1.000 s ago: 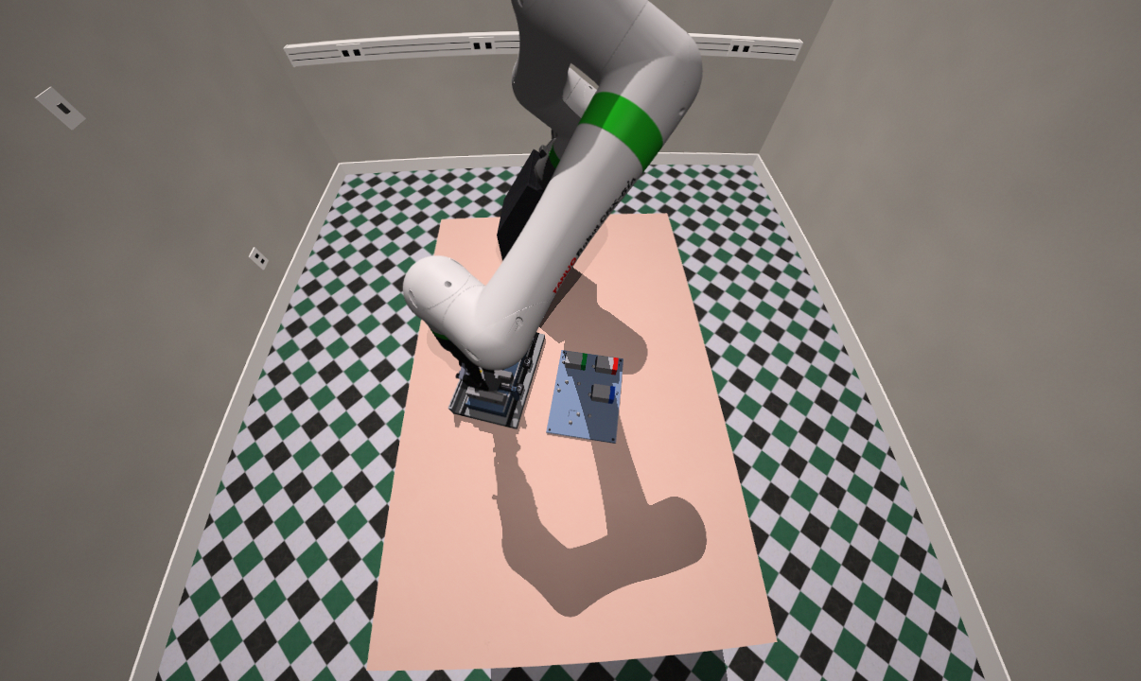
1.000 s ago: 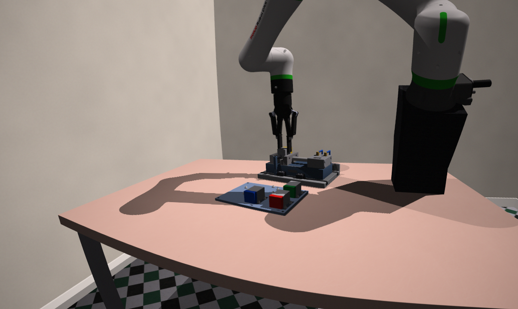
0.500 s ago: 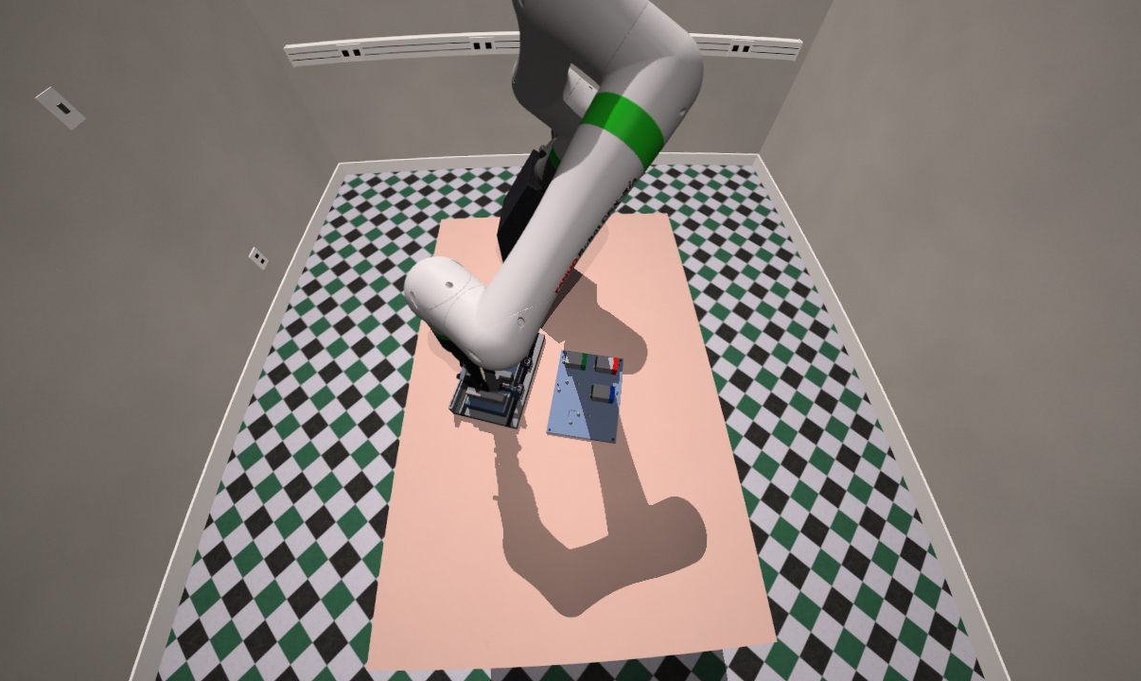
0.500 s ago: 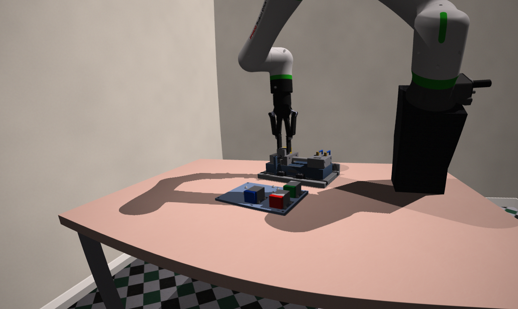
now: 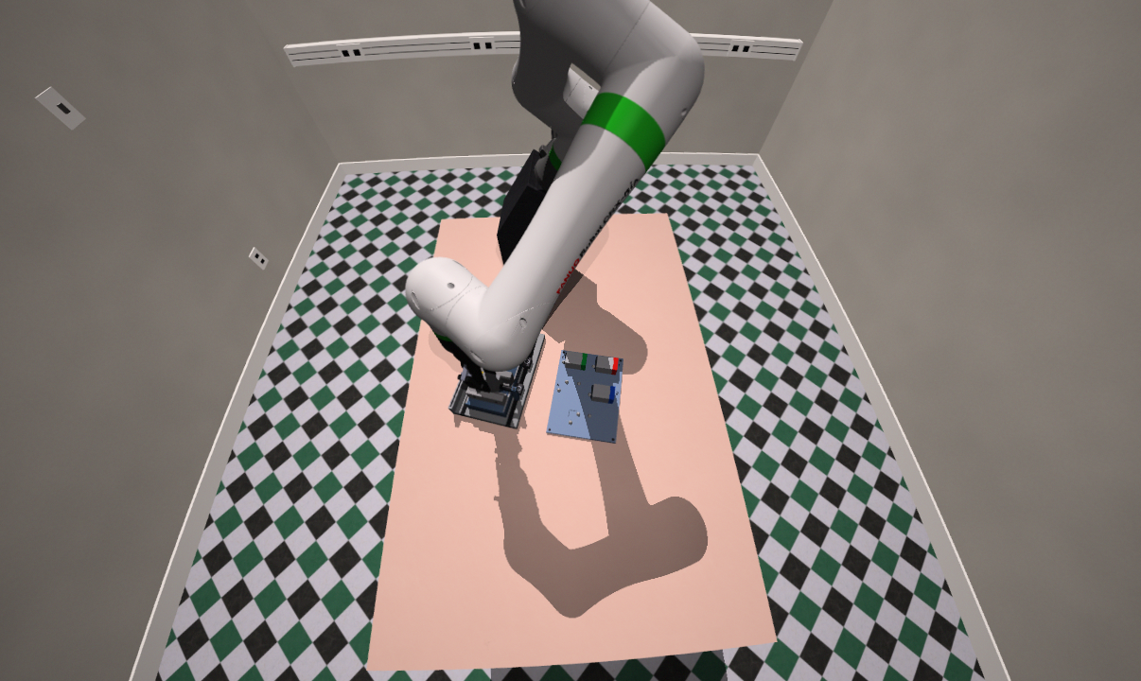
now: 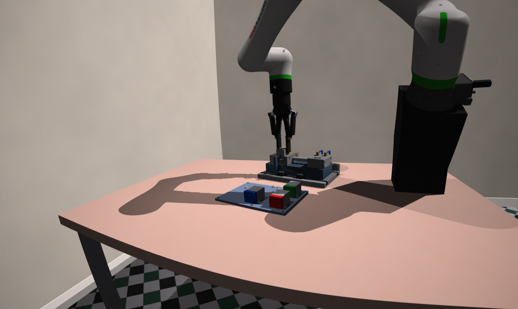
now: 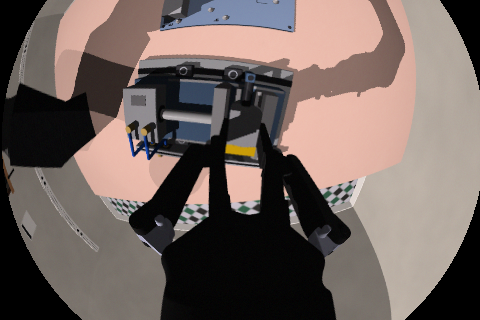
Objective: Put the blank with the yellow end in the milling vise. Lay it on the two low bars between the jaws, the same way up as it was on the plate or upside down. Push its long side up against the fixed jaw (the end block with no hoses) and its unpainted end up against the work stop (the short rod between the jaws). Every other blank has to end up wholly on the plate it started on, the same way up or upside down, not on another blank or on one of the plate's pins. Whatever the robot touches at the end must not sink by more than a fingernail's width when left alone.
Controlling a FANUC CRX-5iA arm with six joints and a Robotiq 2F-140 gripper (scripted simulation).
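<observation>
The yellow-ended blank is 3 cm below my hand. Round my hand: green-ended blank: 8 cm behind, 24 cm to the left, 11 cm below; fixed jaw: 3 cm ahead, 1 cm to the right, 6 cm below; plate: 2 cm ahead, 26 cm to the left, 13 cm below.
</observation>
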